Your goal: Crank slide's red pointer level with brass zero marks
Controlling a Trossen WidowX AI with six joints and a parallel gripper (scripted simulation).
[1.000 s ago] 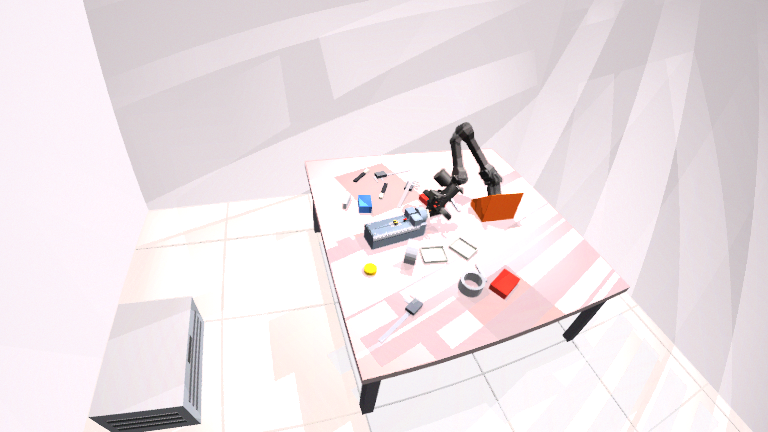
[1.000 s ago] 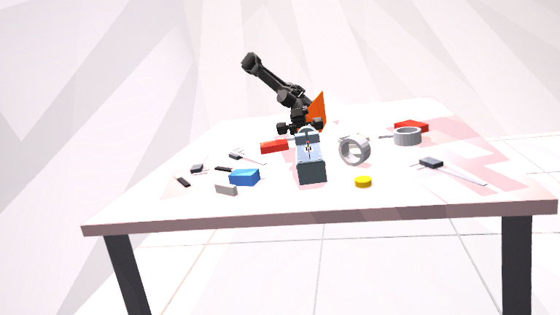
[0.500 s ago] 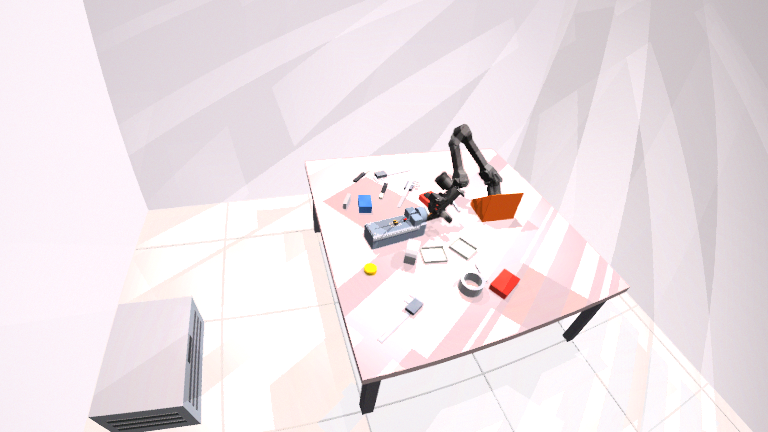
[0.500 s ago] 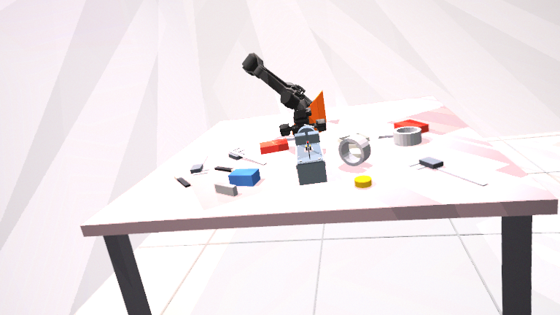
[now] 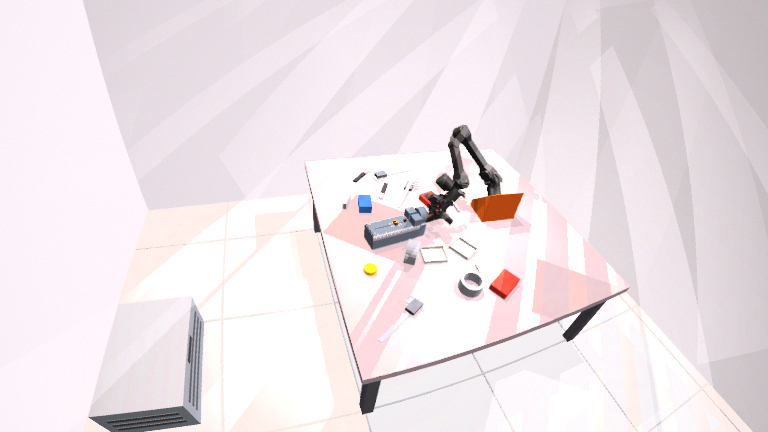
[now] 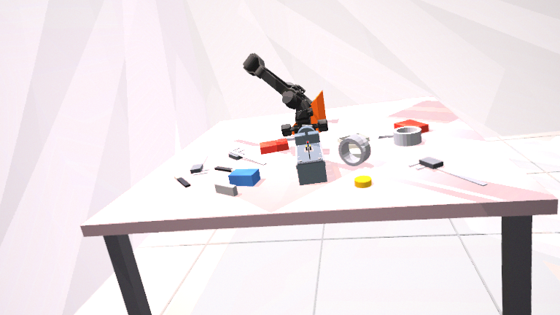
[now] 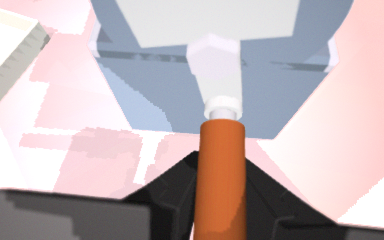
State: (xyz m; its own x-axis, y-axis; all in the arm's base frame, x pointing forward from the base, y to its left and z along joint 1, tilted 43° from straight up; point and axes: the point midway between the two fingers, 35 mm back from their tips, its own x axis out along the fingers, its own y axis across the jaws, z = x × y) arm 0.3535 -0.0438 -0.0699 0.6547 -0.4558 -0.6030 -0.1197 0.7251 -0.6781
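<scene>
Now: gripper tip 110 mm short of the red pointer, 50 mm below it and 20 mm to the right of it. Also, from my gripper tip: orange handle 20 mm behind, 20 mm above; then yellow disc 320 mm ahead, 200 mm to the left, 30 mm below; then blue block 230 mm ahead, 190 mm to the right, 20 mm below.
</scene>
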